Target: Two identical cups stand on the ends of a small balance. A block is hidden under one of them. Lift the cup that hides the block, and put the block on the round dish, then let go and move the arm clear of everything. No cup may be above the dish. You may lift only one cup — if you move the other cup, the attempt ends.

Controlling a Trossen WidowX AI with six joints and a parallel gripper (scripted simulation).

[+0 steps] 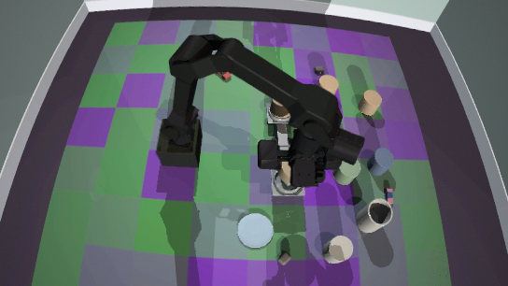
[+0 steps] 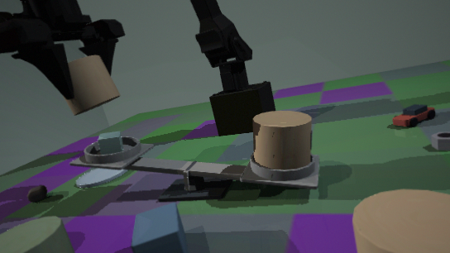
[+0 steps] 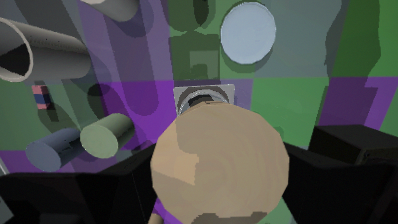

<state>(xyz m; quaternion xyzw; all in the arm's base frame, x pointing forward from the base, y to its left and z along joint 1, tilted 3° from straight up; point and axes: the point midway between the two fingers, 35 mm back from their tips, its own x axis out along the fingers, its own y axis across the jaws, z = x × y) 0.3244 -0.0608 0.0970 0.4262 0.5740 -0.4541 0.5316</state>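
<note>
The grey-green block lies 80 mm below my gripper tip and 10 mm to the left of it. The rest, counted from my gripper tip: green cylinder: 190 mm ahead, 130 mm below, 80 mm to the left; then balance: 130 mm to the left, 130 mm below, 30 mm behind; then pale blue round dish: 170 mm below, 130 mm to the right, 60 mm behind.
</note>
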